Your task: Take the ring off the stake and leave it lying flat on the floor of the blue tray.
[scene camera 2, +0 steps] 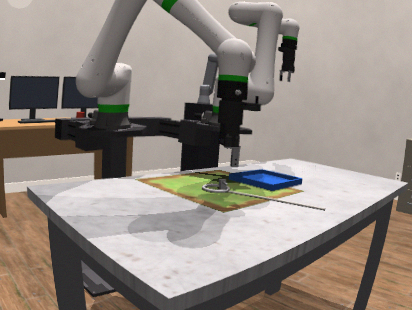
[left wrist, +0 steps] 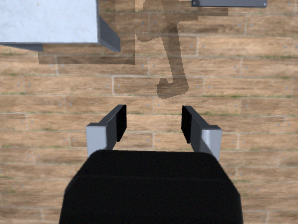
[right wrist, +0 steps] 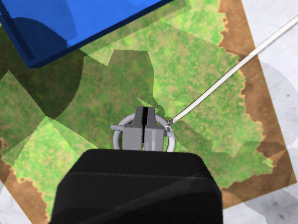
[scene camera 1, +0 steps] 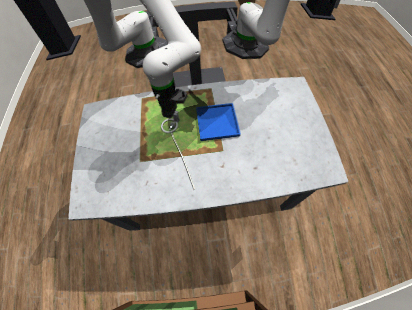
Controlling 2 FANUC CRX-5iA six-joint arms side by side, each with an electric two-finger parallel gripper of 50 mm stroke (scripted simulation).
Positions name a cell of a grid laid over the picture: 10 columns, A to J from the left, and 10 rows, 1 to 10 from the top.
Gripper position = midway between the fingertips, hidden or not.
In view: my left gripper (left wrist: F6), my right gripper (scene camera 2: F6) and a blue tray (scene camera 1: F4).
The blue tray is seen too in scene camera 2 (scene camera 2: G6). My right gripper shows as well in the right wrist view (right wrist: E6). The left wrist view misses the blue tray: it is out of frame.
